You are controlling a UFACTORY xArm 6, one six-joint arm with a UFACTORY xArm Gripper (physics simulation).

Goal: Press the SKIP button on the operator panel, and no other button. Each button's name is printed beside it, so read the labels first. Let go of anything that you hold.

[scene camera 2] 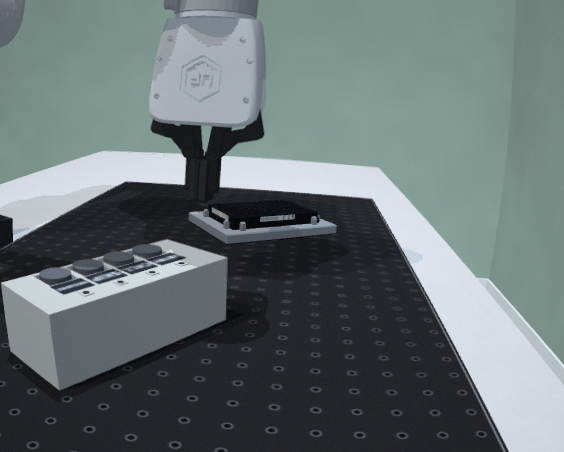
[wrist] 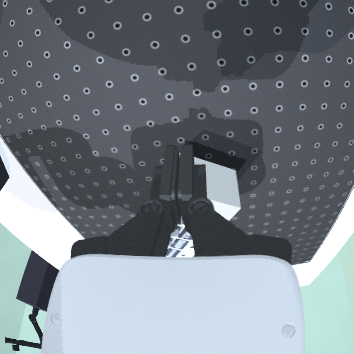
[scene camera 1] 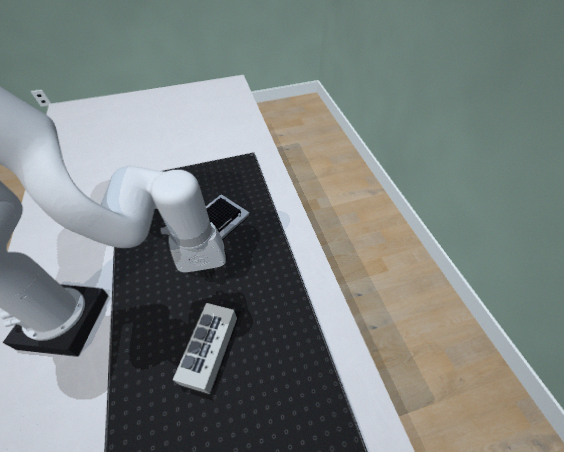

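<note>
The operator panel is a pale grey box on the black mat, with four round dark grey buttons in a row on its top. A dark label strip is beside each button. The print is too blurred to read, so I cannot tell which button is SKIP. In the wrist view my fingers and gripper body hide most of the panel's top. My gripper is shut and empty. It is above the mat, beyond the far end of the panel in the second scene view, apart from the buttons. In the first scene view its fingers are mostly hidden.
A black finned unit sits on a light grey tray with small pegs, behind the panel. The black mat lies on a white table. The arm's black base plate stands left of the mat.
</note>
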